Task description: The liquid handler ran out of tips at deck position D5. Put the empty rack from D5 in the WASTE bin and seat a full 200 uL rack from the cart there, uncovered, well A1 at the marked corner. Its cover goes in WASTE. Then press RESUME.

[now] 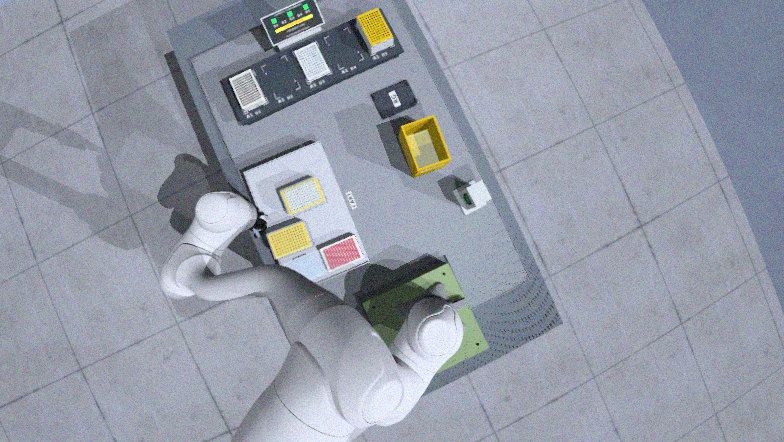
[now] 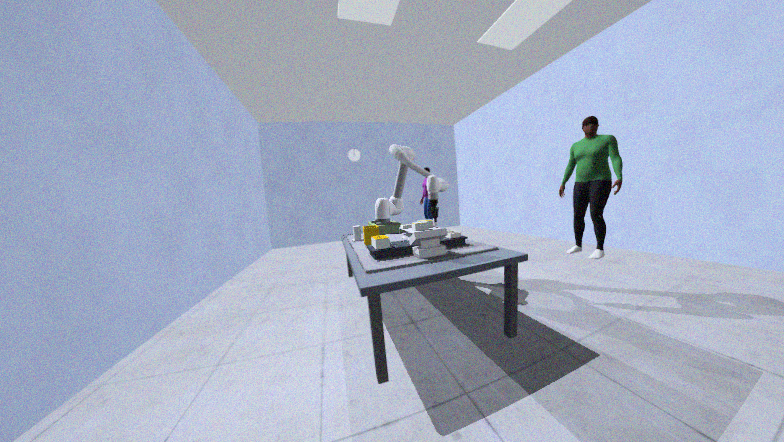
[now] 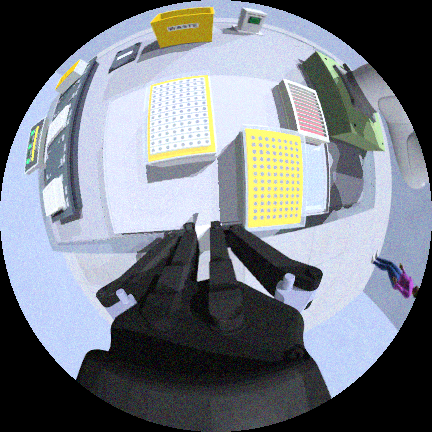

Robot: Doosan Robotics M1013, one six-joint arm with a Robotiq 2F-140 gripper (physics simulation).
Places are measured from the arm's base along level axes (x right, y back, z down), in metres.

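Pixels of known places: gripper, fingertip midpoint: (image 1: 265,220) (image 2: 435,225) (image 3: 205,219); arm's base at its link origin: (image 2: 382,223).
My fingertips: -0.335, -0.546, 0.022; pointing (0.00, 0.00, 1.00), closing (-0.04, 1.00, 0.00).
Note:
Ahead of a thing's pixels: the offset from my fingertips to its top centre, as dx, dy, dz. "*": to the spot under its first point. Level surfaces: height alone.
A yellow-topped rack @(+0.637, -0.427, -0.040) (image 1: 374,27) (image 3: 72,75) sits at D5, the right end of the dark deck @(dz +0.021) (image 1: 280,76). The yellow WASTE bin @(+0.591, +0.026, -0.059) (image 1: 432,166) (image 3: 185,36) stands beyond the cart. On the white cart @(+0.123, +0.050, +0.010) (image 1: 336,219) (image 3: 125,200) are a yellow-rimmed rack with a pale dotted top @(+0.153, -0.008, -0.054) (image 1: 302,195) (image 3: 180,117), a full-yellow rack @(+0.049, +0.100, -0.055) (image 1: 289,239) (image 3: 273,177) and a red rack @(+0.176, +0.217, -0.015) (image 1: 342,253) (image 3: 304,111). The pale rack stands inward from the cart's near edge, apart from the yellow one. My gripper (image 1: 259,224) (image 3: 205,219) is shut and empty at that edge. The tip contents at D5 are too small to tell.
A pale blue block @(+0.042, +0.205, +0.002) (image 1: 307,265) (image 3: 316,177) lies beside the yellow and red racks. A status display @(* +0.388, -0.568, -0.043) (image 1: 292,23) stands behind the deck. A dark labelled pad @(* +0.644, -0.194, +0.068) (image 1: 405,93) and a white box with a green patch @(+0.670, +0.255, -0.054) (image 1: 476,193) flank the bin. The green base plate (image 1: 472,337) is under the arm.

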